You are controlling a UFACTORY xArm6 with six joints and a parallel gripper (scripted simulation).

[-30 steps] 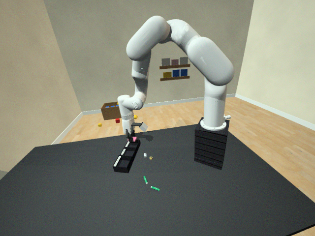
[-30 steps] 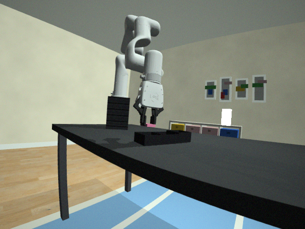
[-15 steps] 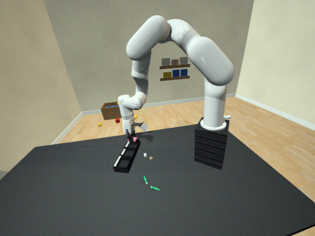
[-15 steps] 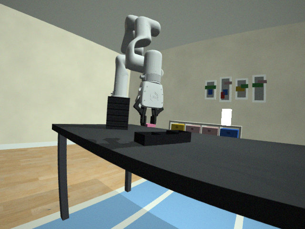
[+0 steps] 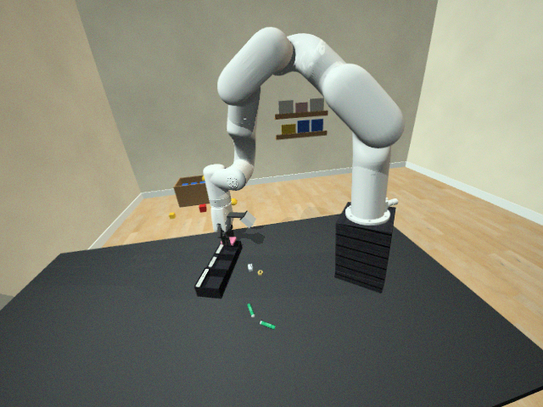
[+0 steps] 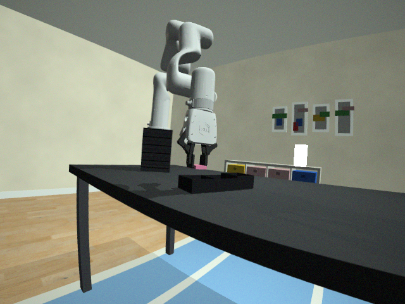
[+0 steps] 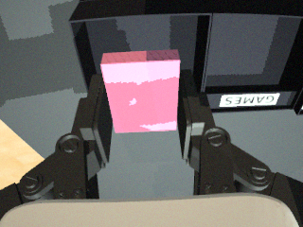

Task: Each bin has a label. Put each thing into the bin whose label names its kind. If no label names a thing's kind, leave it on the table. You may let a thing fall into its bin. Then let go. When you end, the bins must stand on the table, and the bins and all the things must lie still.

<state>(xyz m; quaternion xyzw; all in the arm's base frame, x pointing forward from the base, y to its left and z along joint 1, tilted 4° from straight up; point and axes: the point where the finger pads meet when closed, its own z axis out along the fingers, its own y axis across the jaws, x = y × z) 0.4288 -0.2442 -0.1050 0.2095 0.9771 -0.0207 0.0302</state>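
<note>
The white part lies 10 cm to the left of my hand, 8 cm below it and 6 cm behind it. Round my hand: pink flat pad 2 cm below; battery 28 cm to the left, 8 cm below, 3 cm behind; yellow hex nut 14 cm to the left, 9 cm behind, 8 cm below.
</note>
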